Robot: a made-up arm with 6 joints.
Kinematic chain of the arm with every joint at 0, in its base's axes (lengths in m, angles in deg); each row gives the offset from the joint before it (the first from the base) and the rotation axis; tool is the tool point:
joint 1: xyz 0 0 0.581 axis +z
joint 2: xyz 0 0 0 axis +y
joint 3: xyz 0 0 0.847 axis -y
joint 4: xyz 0 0 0 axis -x
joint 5: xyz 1.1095 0 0 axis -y
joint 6: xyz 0 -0.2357 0 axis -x
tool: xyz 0 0 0
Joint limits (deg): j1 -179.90..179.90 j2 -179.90..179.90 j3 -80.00..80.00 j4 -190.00..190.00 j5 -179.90..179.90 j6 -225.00..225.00
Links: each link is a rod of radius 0.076 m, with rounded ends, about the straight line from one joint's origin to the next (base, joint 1, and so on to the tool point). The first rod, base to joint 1, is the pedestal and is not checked.
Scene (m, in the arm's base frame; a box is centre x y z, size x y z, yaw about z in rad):
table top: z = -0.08
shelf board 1: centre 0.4 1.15 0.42 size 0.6 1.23 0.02 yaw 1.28
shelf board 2: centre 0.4 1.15 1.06 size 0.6 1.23 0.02 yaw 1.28
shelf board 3: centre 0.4 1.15 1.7 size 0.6 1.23 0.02 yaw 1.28
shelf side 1: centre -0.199 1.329 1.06 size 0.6 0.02 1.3 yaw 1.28
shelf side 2: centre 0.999 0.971 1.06 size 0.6 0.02 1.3 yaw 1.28
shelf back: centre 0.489 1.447 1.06 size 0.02 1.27 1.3 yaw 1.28
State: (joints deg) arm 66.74 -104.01 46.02 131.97 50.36 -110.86
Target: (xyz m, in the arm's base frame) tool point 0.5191 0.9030 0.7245
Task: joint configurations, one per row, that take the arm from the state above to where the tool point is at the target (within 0.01 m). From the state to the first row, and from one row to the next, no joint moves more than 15 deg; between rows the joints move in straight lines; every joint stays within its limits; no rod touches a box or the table.
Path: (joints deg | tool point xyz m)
1: 62.75 -91.09 31.10 133.39 50.36 -110.86 | -0.8687 -1.3331 1.4126
2: 58.76 -78.17 16.17 134.81 50.36 -110.86 | -0.7020 -0.8370 1.8483
3: 54.77 -65.25 1.25 136.23 50.36 -110.86 | -0.4138 -0.2909 2.0181
4: 50.78 -52.32 -13.67 137.66 50.36 -110.86 | -0.0736 0.1853 1.9157
5: 46.79 -39.40 -28.59 139.08 50.36 -110.86 | 0.2284 0.5033 1.5952
6: 42.80 -26.48 -43.52 140.50 50.36 -110.86 | 0.4099 0.6274 1.1574
7: 38.80 -13.56 -58.44 141.92 50.36 -110.86 | 0.4216 0.5771 0.7245
8: 44.36 -1.86 -47.14 141.69 50.36 -110.86 | 0.4834 0.7314 0.7420
9: 49.91 9.84 -35.83 141.45 50.36 -110.86 | 0.5192 0.9030 0.7245

